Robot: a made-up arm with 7 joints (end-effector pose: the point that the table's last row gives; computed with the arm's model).
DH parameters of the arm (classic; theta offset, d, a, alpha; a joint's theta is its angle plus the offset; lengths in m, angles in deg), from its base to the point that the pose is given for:
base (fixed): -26.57 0 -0.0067 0
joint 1: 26.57 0.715 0.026 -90
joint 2: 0 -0.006 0.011 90
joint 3: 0 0.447 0.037 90
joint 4: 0 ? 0.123 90
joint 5: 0 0.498 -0.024 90
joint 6: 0 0.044 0.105 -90
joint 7: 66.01 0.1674 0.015 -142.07
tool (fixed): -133.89 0.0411 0 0
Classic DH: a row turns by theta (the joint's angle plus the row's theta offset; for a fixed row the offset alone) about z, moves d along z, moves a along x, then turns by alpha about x.
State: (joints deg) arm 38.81 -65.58 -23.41 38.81 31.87 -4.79 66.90
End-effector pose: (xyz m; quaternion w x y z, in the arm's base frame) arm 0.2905 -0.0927 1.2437 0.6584 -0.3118 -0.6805 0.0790
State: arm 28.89 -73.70 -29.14 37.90 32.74 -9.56 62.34
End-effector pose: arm 0.2200 -0.2347 1.2245 0.6459 -0.3702 -0.6636 -0.0736
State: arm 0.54 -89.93 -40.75 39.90 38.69 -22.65 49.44
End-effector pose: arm -0.1116 -0.4356 1.1337 0.5209 -0.5002 -0.5272 -0.4478
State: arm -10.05 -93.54 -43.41 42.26 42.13 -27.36 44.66
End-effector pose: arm -0.2520 -0.4310 1.0979 0.4493 -0.5296 -0.4517 -0.5600
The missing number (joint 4, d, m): 0.032
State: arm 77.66 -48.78 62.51 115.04 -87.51 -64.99 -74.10
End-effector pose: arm -0.4943 -0.3695 1.2629 0.1945 -0.4478 0.2379 -0.8397
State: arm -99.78 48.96 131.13 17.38 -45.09 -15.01 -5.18
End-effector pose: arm 0.2807 0.1744 0.8778 0.3691 0.5363 0.6071 -0.4555
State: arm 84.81 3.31 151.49 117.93 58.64 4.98 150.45
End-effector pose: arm -0.3149 -0.2908 1.6812 0.1011 -0.3656 -0.5323 -0.7568
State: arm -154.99 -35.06 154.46 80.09 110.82 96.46 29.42
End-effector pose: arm 0.7768 0.1894 0.8266 0.7090 0.2525 -0.5050 0.4226
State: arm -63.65 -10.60 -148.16 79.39 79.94 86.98 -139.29
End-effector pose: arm -0.6840 0.2946 1.0869 0.3699 -0.4956 0.6332 0.4654
